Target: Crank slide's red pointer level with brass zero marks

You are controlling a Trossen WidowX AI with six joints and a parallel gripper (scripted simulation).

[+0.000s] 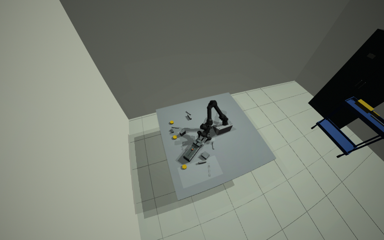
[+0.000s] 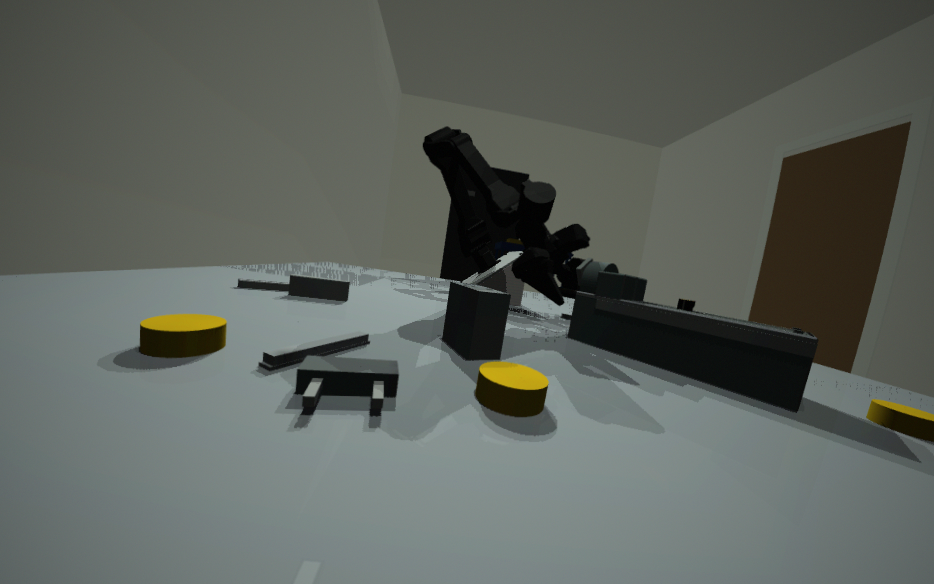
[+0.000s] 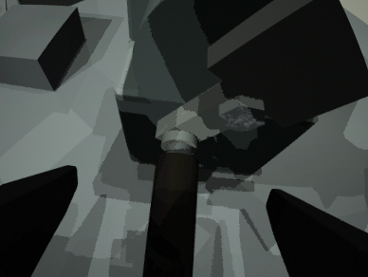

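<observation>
The dark crank handle is 2 cm behind my gripper tip, 1 cm to the right of it and 2 cm above it. Also, from my gripper tip: bracket (26 cm ahead, 34 cm to the right, 4 cm below); then red pointer (16 cm ahead, 6 cm to the left, 4 cm above).
</observation>
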